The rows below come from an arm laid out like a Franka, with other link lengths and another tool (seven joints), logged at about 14 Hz.
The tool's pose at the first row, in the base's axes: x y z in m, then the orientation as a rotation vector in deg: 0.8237 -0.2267 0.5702 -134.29 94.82 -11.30
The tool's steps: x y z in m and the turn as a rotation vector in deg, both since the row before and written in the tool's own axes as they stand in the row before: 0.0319 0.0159 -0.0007 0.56 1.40 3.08; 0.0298 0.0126 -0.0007 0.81 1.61 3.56; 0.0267 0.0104 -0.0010 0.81 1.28 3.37; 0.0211 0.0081 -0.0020 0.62 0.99 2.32; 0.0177 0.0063 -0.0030 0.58 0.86 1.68; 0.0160 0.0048 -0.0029 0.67 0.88 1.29; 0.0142 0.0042 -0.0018 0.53 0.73 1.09; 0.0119 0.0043 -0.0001 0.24 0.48 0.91; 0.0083 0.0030 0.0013 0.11 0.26 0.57; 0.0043 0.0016 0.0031 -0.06 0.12 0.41
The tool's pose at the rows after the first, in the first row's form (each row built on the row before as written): 0.8200 -0.2618 0.5649 -131.53 98.67 -12.82; 0.8167 -0.2937 0.5608 -128.08 102.94 -14.68; 0.8126 -0.3219 0.5578 -124.59 106.73 -16.18; 0.8077 -0.3440 0.5566 -122.11 109.30 -17.38; 0.8028 -0.3624 0.5570 -120.23 111.13 -18.52; 0.7986 -0.3788 0.5578 -118.67 112.51 -19.84; 0.7948 -0.3932 0.5579 -117.35 113.67 -20.90; 0.7911 -0.4052 0.5564 -116.33 114.67 -21.46; 0.7889 -0.4135 0.5541 -115.70 115.29 -21.73; 0.7886 -0.4178 0.5506 -115.32 115.78 -21.72
